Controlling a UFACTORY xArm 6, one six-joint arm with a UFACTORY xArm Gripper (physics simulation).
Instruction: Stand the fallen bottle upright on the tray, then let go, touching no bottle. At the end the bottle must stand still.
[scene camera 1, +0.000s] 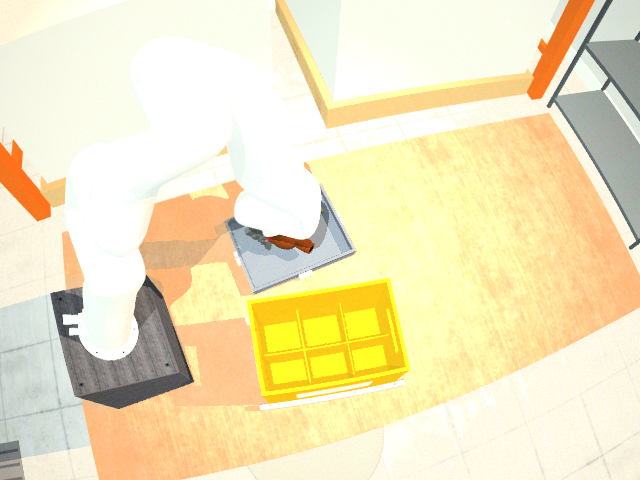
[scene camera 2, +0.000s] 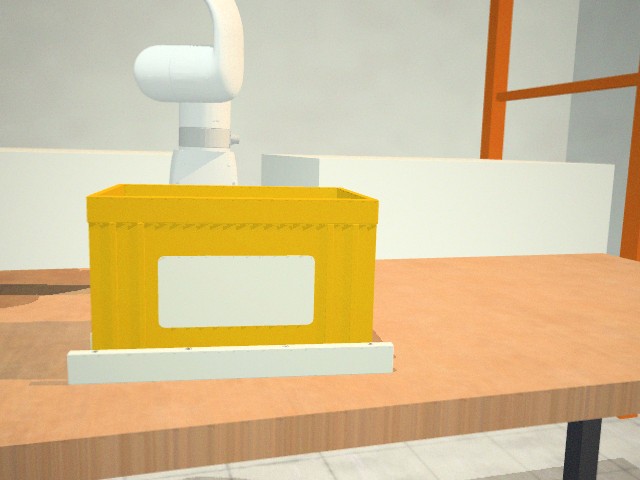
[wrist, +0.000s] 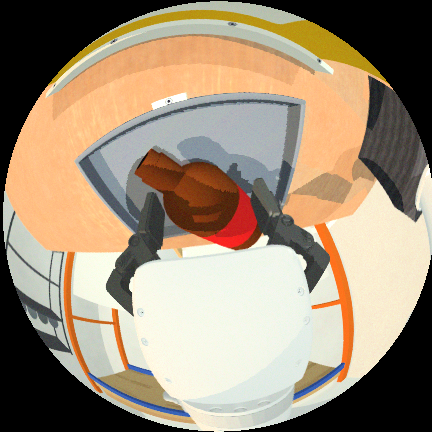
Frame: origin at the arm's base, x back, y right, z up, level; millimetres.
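Seen in the pictures: gripper, fingertip midpoint: (scene camera 1: 284, 237) (wrist: 205, 194); arm's base, origin of the base link: (scene camera 1: 108, 330).
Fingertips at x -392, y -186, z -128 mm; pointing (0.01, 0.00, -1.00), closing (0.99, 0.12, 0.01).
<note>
Pixels of each thing's middle, then the offset from my fingertips to it. "pt": a spot on its surface instead.
- brown bottle with a red label, body centre: (wrist: 203, 200) (scene camera 1: 283, 231) dx +0, dy -23, dz -15 mm
- grey tray, surface spot: (wrist: 250, 120) (scene camera 1: 269, 273) pt dx +48, dy +57, dz -52 mm
- yellow crate, body centre: (scene camera 2: 235, 269) (scene camera 1: 325, 346) dx -31, dy +268, dz +31 mm
- white strip, surface spot: (scene camera 2: 232, 362) (scene camera 1: 331, 399) pt dx -21, dy +372, dz -40 mm
The brown bottle with a red label (scene camera 1: 283, 241) (wrist: 202, 195) lies on its side on the grey tray (scene camera 1: 273, 273) (wrist: 250, 120). In the wrist view its neck points to the upper left and its labelled base end to the lower right, so it lies slantwise between the fingers. My gripper (wrist: 205, 194) is open over it, one finger beside the neck and shoulder, the other close to the red label. Whether that finger touches the bottle I cannot tell. In scene view 1 the arm hides the base end and most of the gripper. Bottle and tray do not show in scene view 2.
A yellow crate (scene camera 1: 279, 304) (scene camera 2: 232, 237) (wrist: 325, 37) with six compartments stands beside the tray, with a white strip (scene camera 1: 330, 395) (scene camera 2: 232, 362) along its outer side. The arm's dark base block (scene camera 1: 118, 377) (wrist: 395, 145) stands at the left in scene view 1.
</note>
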